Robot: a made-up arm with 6 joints.
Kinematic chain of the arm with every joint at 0, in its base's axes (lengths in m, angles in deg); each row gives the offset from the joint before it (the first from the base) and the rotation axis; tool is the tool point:
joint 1: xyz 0 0 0.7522 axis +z
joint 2: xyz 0.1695 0 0 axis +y
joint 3: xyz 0 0 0.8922 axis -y
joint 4: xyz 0 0 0.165 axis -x
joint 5: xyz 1.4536 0 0 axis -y
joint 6: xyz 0.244 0 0 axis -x
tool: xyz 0 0 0
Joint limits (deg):
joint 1: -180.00..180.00
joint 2: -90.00..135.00
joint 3: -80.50..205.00
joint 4: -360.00..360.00
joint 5: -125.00..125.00
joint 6: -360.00..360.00
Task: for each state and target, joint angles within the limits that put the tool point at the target. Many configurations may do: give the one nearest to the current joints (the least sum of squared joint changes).
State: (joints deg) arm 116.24 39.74 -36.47 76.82 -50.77 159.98
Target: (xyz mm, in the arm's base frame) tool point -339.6 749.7 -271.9
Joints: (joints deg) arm 126.70 48.08 -47.13 75.02 -48.22 159.98
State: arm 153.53 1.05 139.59 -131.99 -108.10 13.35
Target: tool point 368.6 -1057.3 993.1
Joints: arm 117.56 -3.39 191.43 -132.70 -115.10 13.35
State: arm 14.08 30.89 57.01 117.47 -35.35 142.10
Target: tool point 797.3 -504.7 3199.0
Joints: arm -25.36 13.22 75.87 117.74 -32.02 142.10
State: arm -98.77 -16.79 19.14 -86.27 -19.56 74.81
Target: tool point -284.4 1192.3 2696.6
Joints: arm -73.17 -66.90 37.40 -86.70 -17.46 74.81
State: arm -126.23 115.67 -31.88 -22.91 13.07 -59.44
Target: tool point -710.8 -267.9 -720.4
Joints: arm -156.61 76.75 -30.78 -26.11 19.73 -59.44
